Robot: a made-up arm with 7 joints.
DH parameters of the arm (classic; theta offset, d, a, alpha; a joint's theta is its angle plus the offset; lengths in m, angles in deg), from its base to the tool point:
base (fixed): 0 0 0 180
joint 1: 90 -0.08 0.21 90
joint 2: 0 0.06 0.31 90
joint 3: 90 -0.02 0.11 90
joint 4: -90 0.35 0 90
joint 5: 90 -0.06 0.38 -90
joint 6: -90 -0.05 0.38 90
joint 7: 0 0.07 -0.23 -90
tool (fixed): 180 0.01 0 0
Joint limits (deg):
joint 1: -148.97..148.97
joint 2: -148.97..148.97
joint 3: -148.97..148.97
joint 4: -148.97..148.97
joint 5: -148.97..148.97
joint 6: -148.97..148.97
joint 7: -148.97..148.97
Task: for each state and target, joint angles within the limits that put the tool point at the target. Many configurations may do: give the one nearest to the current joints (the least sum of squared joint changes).
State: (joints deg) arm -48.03 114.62 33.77 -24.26 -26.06 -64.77 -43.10
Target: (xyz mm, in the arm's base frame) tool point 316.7 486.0 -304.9
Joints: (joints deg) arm -47.69 133.68 51.50 -26.10 -19.86 -68.56 -53.29
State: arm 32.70 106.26 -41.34 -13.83 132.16 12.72 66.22
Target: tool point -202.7 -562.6 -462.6
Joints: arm 18.25 99.34 -38.57 -18.43 143.62 19.43 64.55
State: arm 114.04 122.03 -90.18 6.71 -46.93 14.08 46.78
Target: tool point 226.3 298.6 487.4
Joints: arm 111.15 148.97 -108.65 -0.46 -45.78 27.65 63.44
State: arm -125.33 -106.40 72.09 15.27 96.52 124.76 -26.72
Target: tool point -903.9 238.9 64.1
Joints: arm -131.86 -131.16 63.26 6.48 43.80 120.86 -60.41
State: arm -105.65 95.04 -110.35 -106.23 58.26 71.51 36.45
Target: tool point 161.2 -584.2 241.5
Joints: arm -110.08 98.10 -148.97 -148.97 54.48 65.27 14.08
